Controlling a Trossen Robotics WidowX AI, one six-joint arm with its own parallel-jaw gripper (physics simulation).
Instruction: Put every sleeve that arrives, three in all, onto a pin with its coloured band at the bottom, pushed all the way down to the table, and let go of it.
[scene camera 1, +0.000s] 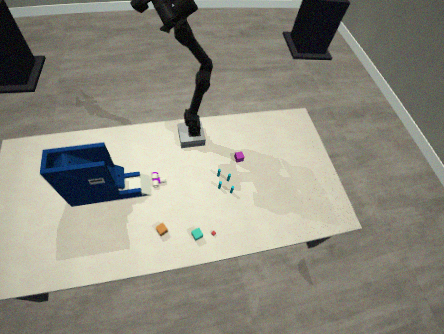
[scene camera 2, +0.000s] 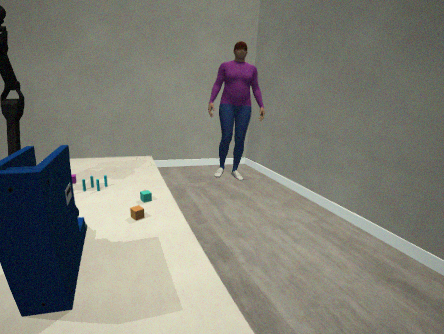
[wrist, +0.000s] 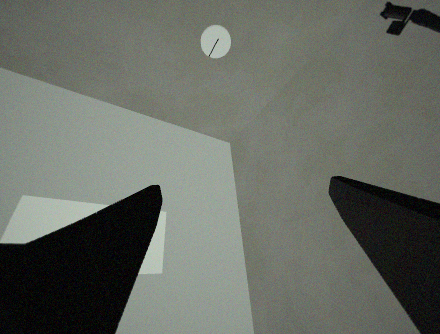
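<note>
White sleeves with magenta bands lie close together on the table just off the chute's mouth in scene camera 1; they look like two, but are too small to tell for certain. Four thin teal pins stand upright right of the sleeves in scene camera 1, with no sleeve visible on any. My gripper is open and empty, its fingers wide apart. It is raised high, far above the table and away from sleeves and pins; the wrist view shows walls and ceiling between the fingers. The fingertips are not clearly seen in the scene views.
A tall blue dispenser with a short chute stands left. A magenta cube lies behind the pins. An orange cube, teal cube and small red cube lie near the front. A person stands beyond the table.
</note>
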